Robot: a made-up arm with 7 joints. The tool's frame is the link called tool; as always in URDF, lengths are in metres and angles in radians.
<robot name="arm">
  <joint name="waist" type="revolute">
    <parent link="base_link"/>
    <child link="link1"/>
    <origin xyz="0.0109 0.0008 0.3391"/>
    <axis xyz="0 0 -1"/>
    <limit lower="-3.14" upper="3.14" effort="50" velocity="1.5"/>
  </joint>
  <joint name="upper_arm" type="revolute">
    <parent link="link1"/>
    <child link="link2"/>
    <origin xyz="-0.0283 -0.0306 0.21"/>
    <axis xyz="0 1 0"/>
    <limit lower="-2.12" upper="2.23" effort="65" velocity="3"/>
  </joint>
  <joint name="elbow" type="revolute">
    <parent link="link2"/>
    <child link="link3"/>
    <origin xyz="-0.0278 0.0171 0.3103"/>
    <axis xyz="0 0 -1"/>
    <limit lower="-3.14" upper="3.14" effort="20" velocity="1.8"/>
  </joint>
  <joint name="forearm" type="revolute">
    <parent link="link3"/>
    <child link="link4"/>
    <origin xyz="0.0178 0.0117 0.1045"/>
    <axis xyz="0 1 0"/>
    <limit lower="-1.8" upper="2.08" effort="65" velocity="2.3"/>
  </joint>
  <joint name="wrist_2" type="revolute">
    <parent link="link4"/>
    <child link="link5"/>
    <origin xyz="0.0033 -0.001 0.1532"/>
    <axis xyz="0 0 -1"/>
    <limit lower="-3.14" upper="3.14" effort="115" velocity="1.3"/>
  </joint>
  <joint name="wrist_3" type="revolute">
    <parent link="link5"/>
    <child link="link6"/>
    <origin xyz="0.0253 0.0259 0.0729"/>
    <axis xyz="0 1 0"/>
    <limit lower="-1.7" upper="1.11" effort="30" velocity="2.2"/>
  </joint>
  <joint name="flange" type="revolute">
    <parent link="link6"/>
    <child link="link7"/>
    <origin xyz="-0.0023 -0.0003 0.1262"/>
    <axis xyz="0 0 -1"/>
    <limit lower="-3.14" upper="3.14" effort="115" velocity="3"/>
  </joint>
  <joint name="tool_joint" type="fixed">
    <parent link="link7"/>
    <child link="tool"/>
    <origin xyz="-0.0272 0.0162 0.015" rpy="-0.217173 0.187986 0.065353"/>
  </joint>
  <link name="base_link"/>
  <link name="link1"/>
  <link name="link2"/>
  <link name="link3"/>
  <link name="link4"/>
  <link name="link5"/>
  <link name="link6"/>
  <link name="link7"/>
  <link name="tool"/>
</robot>
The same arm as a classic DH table. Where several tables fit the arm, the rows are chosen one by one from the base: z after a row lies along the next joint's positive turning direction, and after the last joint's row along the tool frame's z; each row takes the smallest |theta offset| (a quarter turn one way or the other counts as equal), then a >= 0, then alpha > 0; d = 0 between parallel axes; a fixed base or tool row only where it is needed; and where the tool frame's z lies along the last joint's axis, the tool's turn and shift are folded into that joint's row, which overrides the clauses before.
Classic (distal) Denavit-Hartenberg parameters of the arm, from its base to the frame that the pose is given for. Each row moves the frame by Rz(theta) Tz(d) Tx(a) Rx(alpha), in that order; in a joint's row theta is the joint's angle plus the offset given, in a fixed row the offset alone. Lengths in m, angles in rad.
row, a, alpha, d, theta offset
base (fixed), 0.0109, 3.1416, 0, 0.0733
waist, -0.0283, 1.5708, -0.5491, 0.0733
upper_arm, -0.0278, -1.5708, -0.0135, 0
elbow, 0.0178, 1.5708, -0.4148, 0
forearm, 0.0033, -1.5708, 0.0107, 0
wrist_2, 0.0253, 1.5708, -0.2261, 0
wrist_3, -0.0023, -1.5708, 0.0256, 0
flange, -0.0315, 2.8553, -0.152, 0.6374
tool (fixed), 0, 0, -0.0112, 0.7233
Joint limits (rad, base to tool): -3.14..3.14 -2.12..2.23 -3.14..3.14 -1.8..2.08 -3.14..3.14 -1.7..1.11 -3.14..3.14

